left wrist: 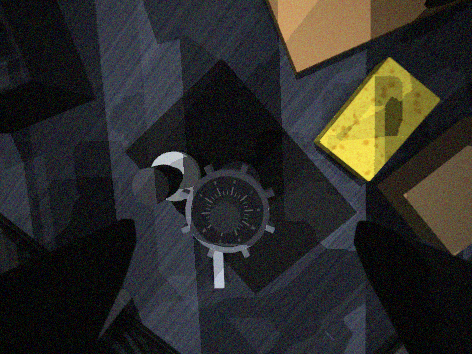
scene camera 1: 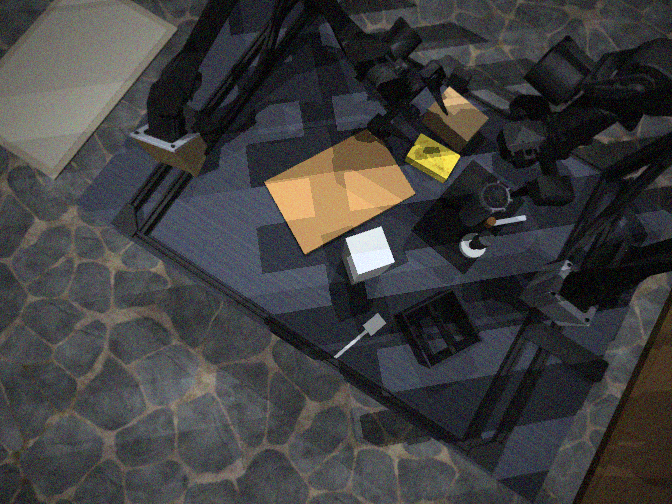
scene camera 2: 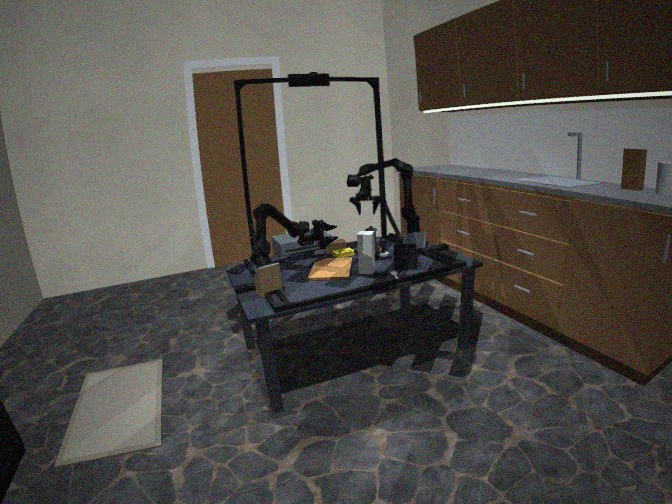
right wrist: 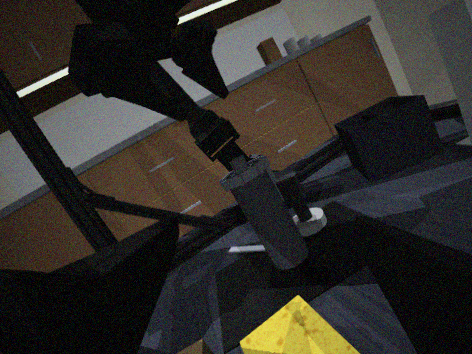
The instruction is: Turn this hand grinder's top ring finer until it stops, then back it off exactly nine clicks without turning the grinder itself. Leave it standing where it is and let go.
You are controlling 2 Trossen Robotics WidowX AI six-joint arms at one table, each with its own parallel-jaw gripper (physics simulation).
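Where they show: left gripper, fingertip midpoint: [left wrist: 246, 230] [scene camera 1: 506, 173] [scene camera 2: 366, 214] [right wrist: 208, 106]; right gripper, fingertip midpoint: [scene camera 1: 430, 130] [scene camera 2: 337, 231] [right wrist: 266, 225]; left arm's base, origin of the base link: [scene camera 1: 577, 291] [scene camera 2: 414, 232]; right arm's base, origin of the base link: [scene camera 1: 166, 132] [scene camera 2: 265, 269].
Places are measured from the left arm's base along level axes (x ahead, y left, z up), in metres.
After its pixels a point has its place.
The grey hand grinder [scene camera 1: 496, 196] @[x 0.255, y -0.027, z 0.057 m] [left wrist: 227, 212] @[x 0.258, y -0.033, z 0.057 m] [right wrist: 270, 220] @[x 0.280, y -0.038, z -0.027 m] stands upright on a dark mat [scene camera 1: 434, 222] @[x 0.309, y 0.033, z -0.102 m] [left wrist: 230, 110] @[x 0.307, y 0.033, z -0.103 m]. Its toothed top ring and dial markings show from above in the left wrist view. My left gripper [scene camera 2: 365, 206] @[x 0.275, y -0.035, z 0.127 m] [left wrist: 246, 230] @[x 0.275, y -0.035, z 0.127 m] is open and empty, pointing down above the grinder, its fingertips wide on either side of the ring in the left wrist view and not touching it. My right gripper [scene camera 1: 426, 124] @[x 0.442, y -0.061, z 0.044 m] [scene camera 2: 332, 232] @[x 0.442, y -0.061, z 0.044 m] [right wrist: 266, 225] @[x 0.442, y -0.061, z 0.044 m] is open and empty, near the yellow sponge, apart from the grinder. The right wrist view shows the grinder's side, tilted in the picture.
A white-based dark-handled tool [scene camera 1: 473, 245] @[x 0.213, y 0.040, z -0.050 m] [left wrist: 175, 160] @[x 0.222, y 0.035, z -0.088 m] [right wrist: 311, 222] @[x 0.228, y 0.021, z -0.088 m] and a white bar [scene camera 1: 510, 220] @[x 0.174, y -0.084, z -0.093 m] [left wrist: 219, 270] @[x 0.165, y -0.096, z -0.092 m] are beside the grinder. Nearby are a yellow sponge [scene camera 1: 433, 158] @[x 0.407, y -0.080, z -0.075 m] [left wrist: 377, 120] @[x 0.410, y -0.085, z -0.075 m], brown block [scene camera 1: 455, 119] @[x 0.424, y -0.175, z -0.045 m], tan board [scene camera 1: 336, 189] @[x 0.537, y 0.124, z -0.090 m], white box [scene camera 1: 369, 252] @[x 0.375, y 0.231, z 0.095 m] [scene camera 2: 366, 254] @[x 0.389, y 0.260, z -0.004 m] and black divided tray [scene camera 1: 413, 342] @[x 0.189, y 0.292, z -0.040 m].
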